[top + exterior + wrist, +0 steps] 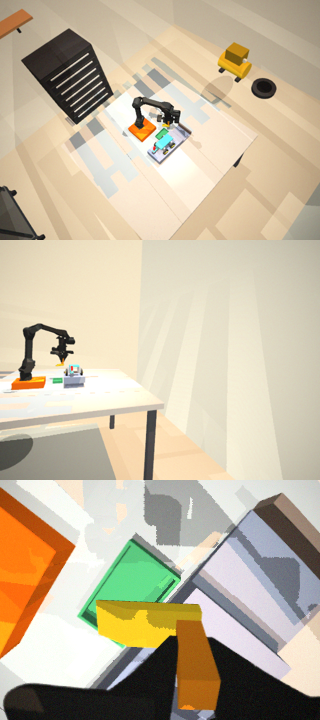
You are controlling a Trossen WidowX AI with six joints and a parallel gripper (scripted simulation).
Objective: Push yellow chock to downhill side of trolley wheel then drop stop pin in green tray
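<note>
The yellow chock lies 2 cm behind my gripper tip, 1 cm to the right of it and 1 cm below it. From my gripper tip the other things lie so: cyan trolley: 14 cm to the right, 10 cm ahead, 4 cm below; then brown end stop: 13 cm below, 12 cm to the left, 7 cm ahead; then green tray: 16 cm below, 7 cm to the right, 3 cm behind.
</note>
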